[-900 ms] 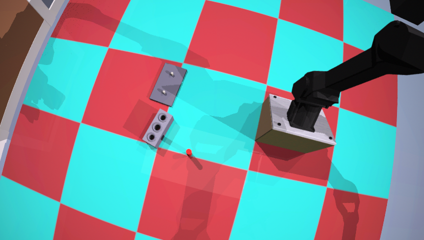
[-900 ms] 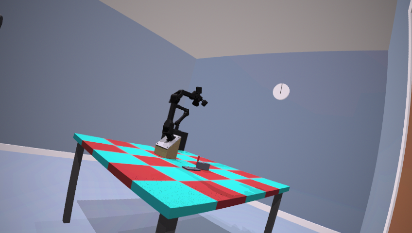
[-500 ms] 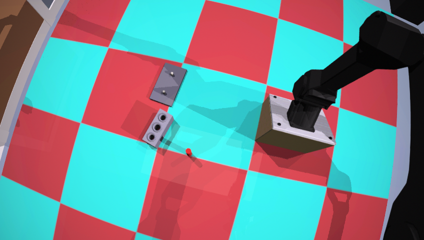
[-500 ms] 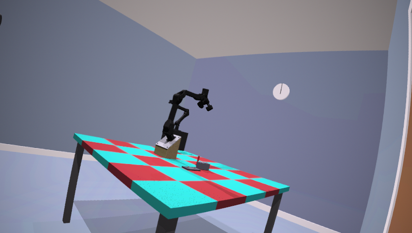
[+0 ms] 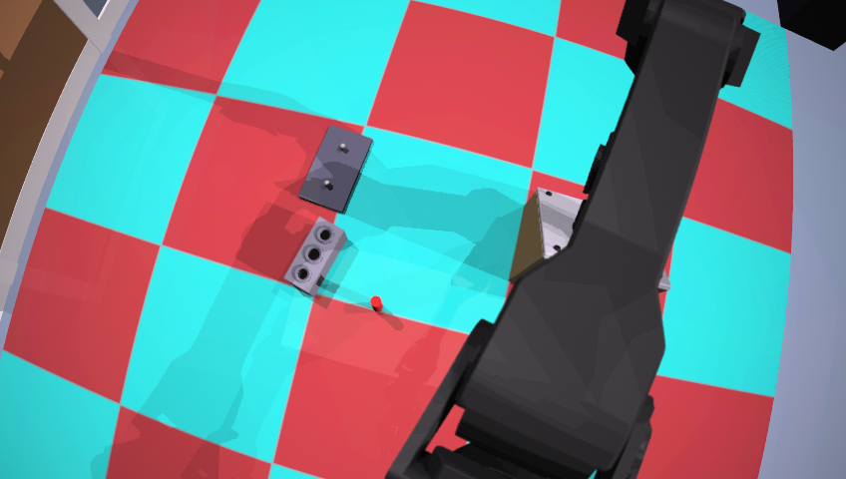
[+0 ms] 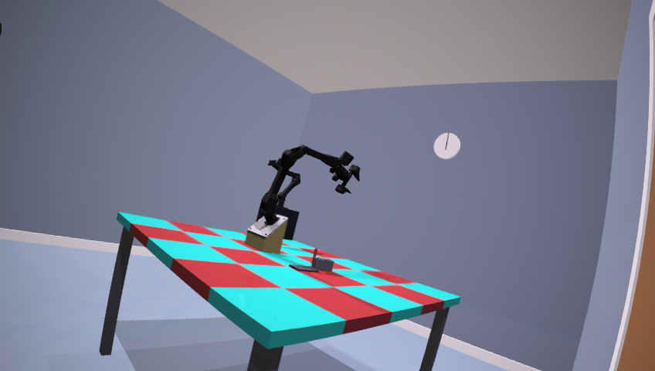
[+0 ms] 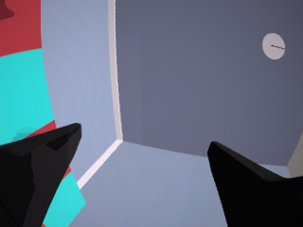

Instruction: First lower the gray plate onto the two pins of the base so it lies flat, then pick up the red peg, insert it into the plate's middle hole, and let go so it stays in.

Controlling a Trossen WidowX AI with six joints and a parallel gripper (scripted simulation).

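Now: gripper tip 420 mm above the gray plate, 340 mm to the left of it and 170 mm short of it. Also, from my gripper tip: dark base: 480 mm to the right, 450 mm below, 180 mm ahead; then red peg: 420 mm below, 300 mm to the right, 70 mm ahead.
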